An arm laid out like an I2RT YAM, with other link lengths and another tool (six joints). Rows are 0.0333 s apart.
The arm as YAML. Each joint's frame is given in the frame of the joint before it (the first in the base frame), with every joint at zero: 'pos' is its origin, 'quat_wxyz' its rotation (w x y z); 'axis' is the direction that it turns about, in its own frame. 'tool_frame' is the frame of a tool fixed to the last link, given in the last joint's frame.
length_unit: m
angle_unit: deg
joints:
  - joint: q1
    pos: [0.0, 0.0, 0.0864]
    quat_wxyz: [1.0, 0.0, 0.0, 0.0]
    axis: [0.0, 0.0, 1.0]
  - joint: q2
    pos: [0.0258, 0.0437, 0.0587]
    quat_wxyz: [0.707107, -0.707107, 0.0, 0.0]
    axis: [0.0, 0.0, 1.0]
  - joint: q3
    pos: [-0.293, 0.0, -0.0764]
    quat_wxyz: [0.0, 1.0, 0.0, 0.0]
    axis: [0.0, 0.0, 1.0]
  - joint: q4
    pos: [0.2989, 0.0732, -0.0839]
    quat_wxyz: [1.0, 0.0, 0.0, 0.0]
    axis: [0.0, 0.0, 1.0]
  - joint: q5
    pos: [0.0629, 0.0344, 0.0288]
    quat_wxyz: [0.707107, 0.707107, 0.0, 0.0]
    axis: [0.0, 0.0, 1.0]
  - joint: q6
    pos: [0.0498, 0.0, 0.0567]
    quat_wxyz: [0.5, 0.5, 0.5, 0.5]
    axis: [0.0, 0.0, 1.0]
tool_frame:
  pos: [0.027, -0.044, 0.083]
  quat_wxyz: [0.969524, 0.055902, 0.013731, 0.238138]
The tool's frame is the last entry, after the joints.
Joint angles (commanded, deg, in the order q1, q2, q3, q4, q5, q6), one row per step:
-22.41, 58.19, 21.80, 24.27, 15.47, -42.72
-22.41, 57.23, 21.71, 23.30, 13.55, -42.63
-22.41, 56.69, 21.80, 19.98, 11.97, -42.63
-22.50, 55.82, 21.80, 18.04, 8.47, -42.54
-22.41, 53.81, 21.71, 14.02, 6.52, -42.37
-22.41, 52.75, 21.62, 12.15, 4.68, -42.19
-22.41, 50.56, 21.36, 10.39, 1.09, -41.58
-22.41, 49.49, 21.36, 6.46, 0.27, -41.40
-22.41, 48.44, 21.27, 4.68, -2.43, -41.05
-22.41, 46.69, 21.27, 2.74, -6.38, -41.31
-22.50, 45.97, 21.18, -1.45, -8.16, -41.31
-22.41, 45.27, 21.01, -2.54, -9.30, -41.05
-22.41, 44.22, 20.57, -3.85, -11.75, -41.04
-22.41, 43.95, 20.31, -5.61, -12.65, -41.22
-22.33, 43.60, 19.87, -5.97, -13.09, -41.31
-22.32, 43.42, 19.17, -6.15, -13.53, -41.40
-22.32, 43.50, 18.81, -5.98, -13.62, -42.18
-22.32, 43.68, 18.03, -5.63, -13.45, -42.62
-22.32, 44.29, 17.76, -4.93, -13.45, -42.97
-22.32, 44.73, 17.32, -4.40, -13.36, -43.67
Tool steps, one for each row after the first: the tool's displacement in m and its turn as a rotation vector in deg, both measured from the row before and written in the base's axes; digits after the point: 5 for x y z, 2 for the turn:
0.00012, 0.00462, 0.00122, 0.48, -0.12, 1.86
0.00009, 0.00389, -0.00768, 1.37, 2.35, 1.54
0.00129, 0.00755, -0.00196, 1.34, 0.59, 3.26
-0.00356, 0.00679, -0.00340, 1.47, 1.64, 1.91
-0.00139, 0.00503, -0.00134, 1.03, 0.53, 1.69
-0.00248, 0.00946, 0.00373, 1.53, -0.85, 3.20
-0.00382, 0.00346, -0.00756, 1.51, 2.47, 0.71
-0.00139, 0.00699, -0.00102, 1.55, 0.25, 2.37
-0.00196, 0.01088, 0.00297, 1.25, -0.33, 3.75
-0.00419, 0.00559, -0.01057, 2.04, 3.01, 1.53
-0.00184, 0.00383, -0.00124, 0.91, 0.27, 1.00
-0.00271, 0.00707, -0.00220, 1.31, 0.22, 2.18
-0.00241, 0.00334, -0.00622, 0.90, 1.48, 0.88
-0.00150, 0.00221, -0.00304, 0.29, 0.34, 0.51
-0.00169, 0.00189, -0.00545, 0.39, 0.57, 0.43
-0.00037, 0.00109, -0.00286, -0.53, 0.31, 0.46
-0.00109, 0.00045, -0.00635, -0.23, 0.64, 0.07
0.00088, -0.00004, -0.00294, -0.23, 0.20, 0.18
0.00006, 0.00041, -0.00414, -0.51, 0.41, 0.28

